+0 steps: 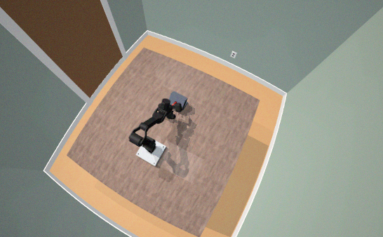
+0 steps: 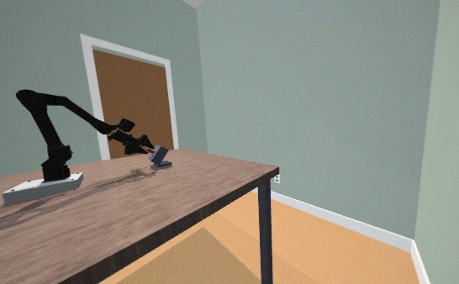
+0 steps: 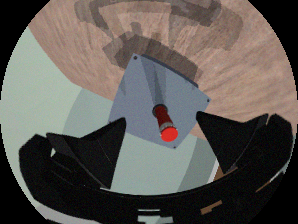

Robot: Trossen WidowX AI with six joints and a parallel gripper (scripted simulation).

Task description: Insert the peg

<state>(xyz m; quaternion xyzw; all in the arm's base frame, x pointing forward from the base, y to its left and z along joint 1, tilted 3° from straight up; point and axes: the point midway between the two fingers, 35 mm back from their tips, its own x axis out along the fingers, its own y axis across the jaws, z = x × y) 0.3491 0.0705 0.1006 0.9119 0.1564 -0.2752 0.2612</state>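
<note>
My gripper tip is 10 mm below the red peg and 10 mm past it. Round my gripper tip: sloped panel (40 mm ahead, 30 mm below, 10 mm to the left).
</note>
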